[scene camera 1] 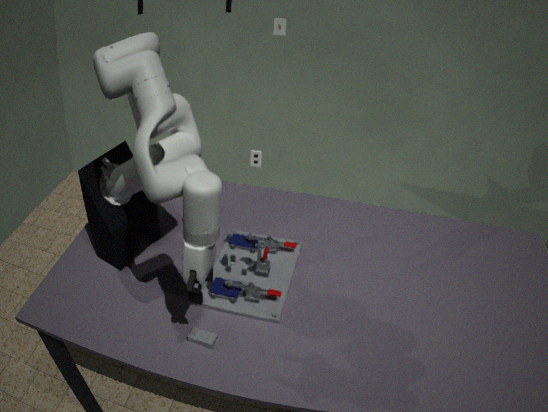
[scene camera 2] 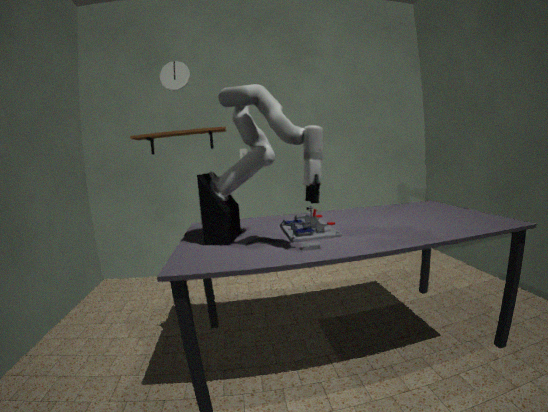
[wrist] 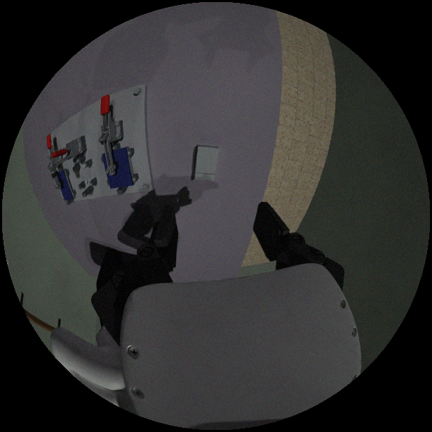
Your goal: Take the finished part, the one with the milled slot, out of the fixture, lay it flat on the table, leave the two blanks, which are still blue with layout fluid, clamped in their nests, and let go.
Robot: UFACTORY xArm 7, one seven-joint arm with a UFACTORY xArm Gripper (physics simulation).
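Note:
The finished part, a pale grey block, lies flat on the table in front of the fixture plate. A thin line crosses it near one end in the wrist view. One blue blank sits in the near nest under its clamp arm. The other blue blank sits in the far nest under its clamp arm. The middle nest holds no part. My gripper is open and empty, raised above the table and apart from the finished part.
Red-handled toggle clamps stand up from the plate. The middle clamp has its red handle raised. The black arm base stands at the left. The table's front edge runs beyond the finished part.

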